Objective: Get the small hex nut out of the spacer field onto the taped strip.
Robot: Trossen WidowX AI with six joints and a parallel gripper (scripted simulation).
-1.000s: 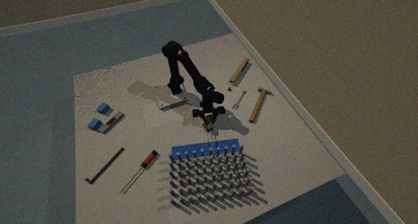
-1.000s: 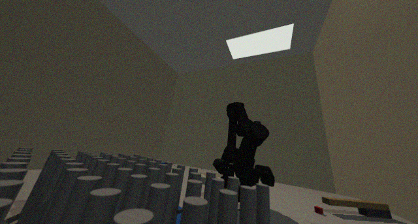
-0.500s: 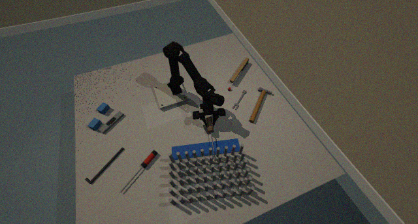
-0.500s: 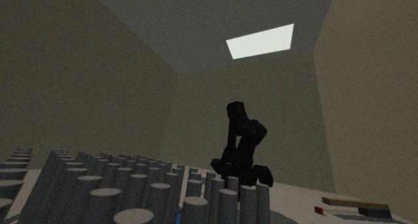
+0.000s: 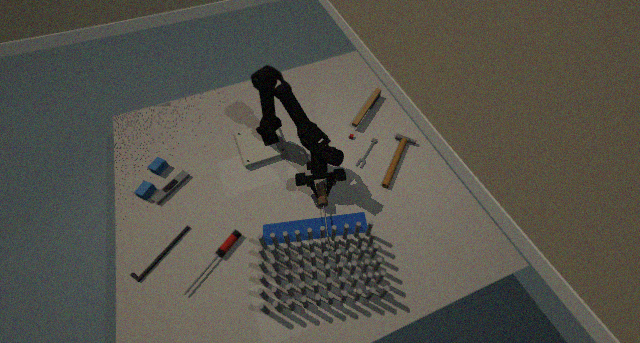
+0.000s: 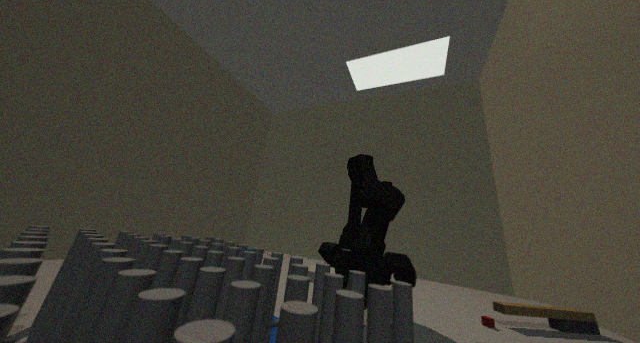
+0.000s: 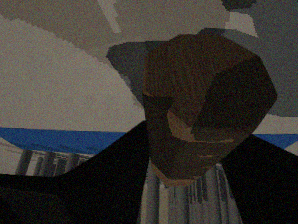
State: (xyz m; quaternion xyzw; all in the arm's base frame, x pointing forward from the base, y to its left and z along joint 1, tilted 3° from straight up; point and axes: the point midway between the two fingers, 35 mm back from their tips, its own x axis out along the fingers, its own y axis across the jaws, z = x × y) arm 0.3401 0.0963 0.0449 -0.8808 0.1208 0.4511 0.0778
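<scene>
My gripper tip is now 90 mm short of the blue taped strip, 70 mm to the left of it and 30 mm above it. From my gripper tip the other things lie so: red cube 240 mm behind, 250 mm to the left, 20 mm below; hook tool 90 mm ahead, 30 mm to the right; wrench 130 mm behind, 280 mm to the left, 30 mm below.
</scene>
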